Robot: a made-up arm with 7 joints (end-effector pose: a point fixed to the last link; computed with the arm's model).
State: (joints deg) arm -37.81 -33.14 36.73 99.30 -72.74 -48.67 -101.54
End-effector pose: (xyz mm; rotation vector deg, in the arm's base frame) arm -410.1 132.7 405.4 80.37 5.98 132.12
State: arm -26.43 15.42 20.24 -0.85 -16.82 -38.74 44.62
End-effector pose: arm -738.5 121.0 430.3 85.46 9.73 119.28
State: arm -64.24 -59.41 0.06 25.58 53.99 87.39 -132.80
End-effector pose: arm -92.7 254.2 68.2 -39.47 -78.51 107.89
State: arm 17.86 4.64 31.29 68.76 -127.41 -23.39 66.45
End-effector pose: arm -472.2 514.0 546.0 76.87 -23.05 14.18
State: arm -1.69 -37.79 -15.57 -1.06 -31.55 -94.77 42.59
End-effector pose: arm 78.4 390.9 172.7 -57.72 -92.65 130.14
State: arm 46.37 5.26 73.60 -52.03 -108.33 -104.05 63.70
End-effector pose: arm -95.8 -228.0 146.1 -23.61 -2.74 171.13
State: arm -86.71 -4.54 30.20 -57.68 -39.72 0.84 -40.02
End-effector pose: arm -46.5 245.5 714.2 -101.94 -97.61 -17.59
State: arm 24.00 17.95 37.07 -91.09 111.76 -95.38 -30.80
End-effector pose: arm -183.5 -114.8 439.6 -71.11 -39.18 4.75
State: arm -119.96 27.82 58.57 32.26 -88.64 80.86 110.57
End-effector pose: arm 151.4 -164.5 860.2 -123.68 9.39 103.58
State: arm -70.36 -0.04 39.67 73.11 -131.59 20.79 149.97
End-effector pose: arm 210.1 319.3 471.7 17.07 -13.75 -117.80
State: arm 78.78 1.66 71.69 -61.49 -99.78 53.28 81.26
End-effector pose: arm -519.6 -345.0 625.1 -56.08 78.45 56.01
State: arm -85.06 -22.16 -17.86 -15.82 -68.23 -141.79 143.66
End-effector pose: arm 249.7 315.8 661.6 111.21 84.28 -75.85
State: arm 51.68 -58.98 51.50 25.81 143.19 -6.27 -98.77
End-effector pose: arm -102.3 -83.2 257.2 -131.18 -56.77 -38.44
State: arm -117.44 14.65 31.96 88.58 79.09 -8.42 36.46
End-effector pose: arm -104.7 423.5 273.6 8.92 -29.86 87.60
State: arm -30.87 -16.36 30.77 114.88 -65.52 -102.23 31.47
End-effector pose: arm 22.8 362.5 662.2 17.87 -118.13 -24.91
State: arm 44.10 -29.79 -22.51 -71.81 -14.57 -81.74 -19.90
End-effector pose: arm -127.1 -174.1 391.0 -94.48 61.79 96.67
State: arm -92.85 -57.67 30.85 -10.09 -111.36 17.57 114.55
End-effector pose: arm 231.6 495.9 83.5 -10.44 -38.93 -57.02
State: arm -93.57 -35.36 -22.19 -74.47 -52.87 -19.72 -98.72
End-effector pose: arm 30.2 227.7 401.4 -121.97 -79.53 72.49
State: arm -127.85 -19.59 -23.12 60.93 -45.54 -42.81 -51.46
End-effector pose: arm -162.6 493.0 465.1 48.76 18.79 24.94
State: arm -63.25 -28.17 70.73 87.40 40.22 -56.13 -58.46
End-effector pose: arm -349.0 374.3 370.9 7.28 -8.63 100.00
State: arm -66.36 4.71 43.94 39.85 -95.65 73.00 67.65
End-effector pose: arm -148.5 190.4 1033.2 163.73 -9.42 -46.94
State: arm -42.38 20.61 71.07 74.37 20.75 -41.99 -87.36
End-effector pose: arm -315.6 62.6 698.6 78.36 52.73 146.10
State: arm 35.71 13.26 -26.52 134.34 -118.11 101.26 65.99
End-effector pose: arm -57.5 -345.7 378.9 -83.61 -66.01 -47.38
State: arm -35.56 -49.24 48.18 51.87 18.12 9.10 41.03
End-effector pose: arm -378.0 287.0 -13.6 25.39 -21.13 150.29
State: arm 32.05 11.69 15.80 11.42 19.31 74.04 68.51
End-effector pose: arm -102.1 -247.8 787.0 20.06 -132.86 -101.32
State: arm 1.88 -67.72 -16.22 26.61 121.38 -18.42 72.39
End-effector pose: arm 211.4 201.4 602.4 79.53 -76.04 -86.26
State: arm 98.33 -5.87 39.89 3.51 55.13 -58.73 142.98
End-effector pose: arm 8.5 -521.8 401.1 -127.52 -53.42 -54.29
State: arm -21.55 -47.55 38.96 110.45 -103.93 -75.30 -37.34
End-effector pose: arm -421.3 432.1 467.5 106.52 -83.62 64.70
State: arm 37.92 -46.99 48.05 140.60 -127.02 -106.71 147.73
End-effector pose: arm 162.7 285.9 208.9 -1.26 -53.76 -66.33
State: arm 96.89 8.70 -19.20 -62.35 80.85 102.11 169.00
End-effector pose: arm -180.1 100.0 870.9 107.76 -86.84 -40.69
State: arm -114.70 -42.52 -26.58 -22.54 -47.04 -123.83 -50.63
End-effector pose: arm -262.2 399.4 329.3 -13.69 62.85 -7.19
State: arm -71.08 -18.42 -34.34 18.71 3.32 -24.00 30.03
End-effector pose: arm -426.4 130.4 193.7 4.62 27.80 103.33
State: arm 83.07 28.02 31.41 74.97 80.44 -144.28 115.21
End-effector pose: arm -171.7 -450.1 845.0 -141.80 37.25 75.98
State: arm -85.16 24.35 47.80 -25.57 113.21 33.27 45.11
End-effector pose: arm -134.2 310.9 285.1 -16.44 17.95 -120.13
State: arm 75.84 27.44 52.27 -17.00 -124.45 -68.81 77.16
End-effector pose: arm 14.1 -337.5 244.4 -46.44 -9.89 143.04
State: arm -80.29 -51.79 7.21 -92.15 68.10 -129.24 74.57
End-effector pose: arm -294.4 800.0 315.3 61.26 -77.56 57.19
